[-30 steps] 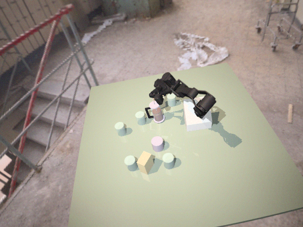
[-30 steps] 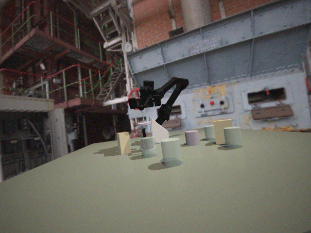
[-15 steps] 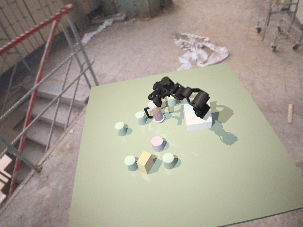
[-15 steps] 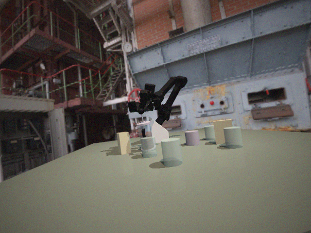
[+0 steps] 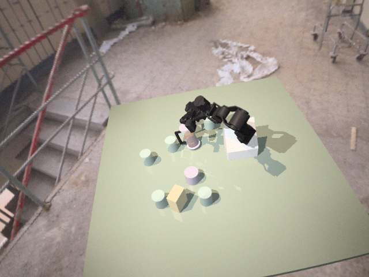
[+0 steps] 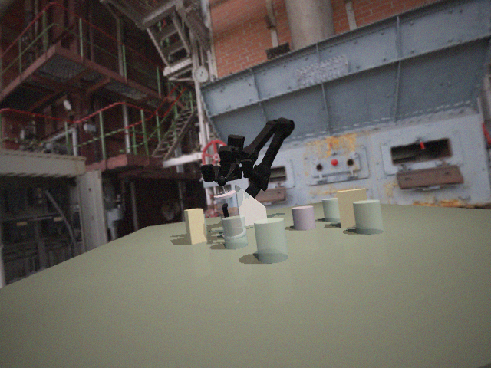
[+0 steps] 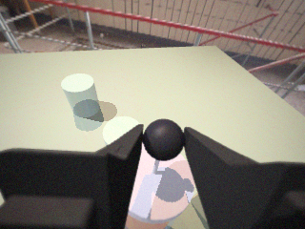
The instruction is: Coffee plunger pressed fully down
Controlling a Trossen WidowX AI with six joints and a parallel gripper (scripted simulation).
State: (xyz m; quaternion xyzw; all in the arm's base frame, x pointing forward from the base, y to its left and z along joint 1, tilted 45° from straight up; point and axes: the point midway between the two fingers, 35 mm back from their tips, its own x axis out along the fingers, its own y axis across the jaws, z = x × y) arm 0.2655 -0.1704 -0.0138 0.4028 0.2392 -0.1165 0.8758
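My gripper tip is 100 mm above the coffee press, 10 mm to the right of it and 10 mm past it.
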